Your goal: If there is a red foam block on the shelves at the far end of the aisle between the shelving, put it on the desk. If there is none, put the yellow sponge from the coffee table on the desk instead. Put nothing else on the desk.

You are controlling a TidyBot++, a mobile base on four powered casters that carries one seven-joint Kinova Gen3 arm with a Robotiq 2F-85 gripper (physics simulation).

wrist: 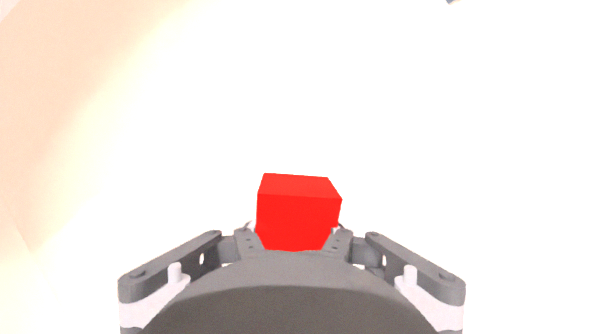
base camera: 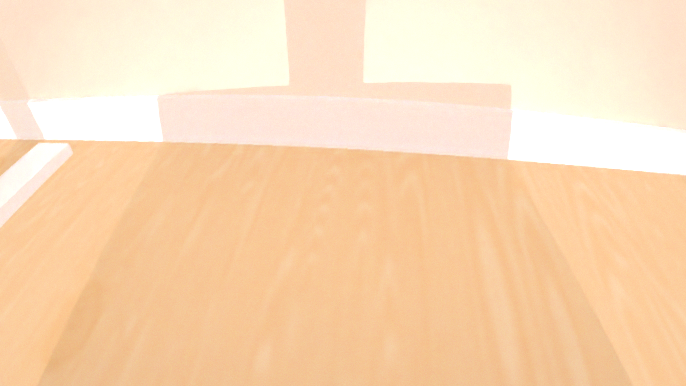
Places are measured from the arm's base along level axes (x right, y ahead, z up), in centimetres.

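Pixels of known places: gripper, fingertip midpoint: (wrist: 293, 226).
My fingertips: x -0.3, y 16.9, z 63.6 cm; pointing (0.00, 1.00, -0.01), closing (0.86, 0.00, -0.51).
Note:
Behind a point stands the place of what it marks.
A red foam block (wrist: 299, 215) @(x 1.2, y 13.0, z 65.2 cm) is between the fingers of my gripper (wrist: 293, 226) @(x -0.3, y 16.9, z 63.6 cm) in the wrist view, at the lower middle. The gripper is shut on it, and the block's far end stands out beyond the fingertips. Behind the block is a very bright, pale surface. The desk, the shelves, the coffee table and the yellow sponge do not show in either view that I can make out. The gripper does not show in the base camera view.
In the base camera view a pale wall (base camera: 440, 40) @(x 16.9, y 63.0, z -20.7 cm) with a white baseboard (base camera: 590, 140) @(x 45.0, y 57.9, z -34.3 cm) stands across the wooden floor (base camera: 340, 275) @(x 1.5, y 37.2, z -39.7 cm), close ahead. A white bar (base camera: 35, 172) lies low at the left edge. Shadows fall on the wall and floor.

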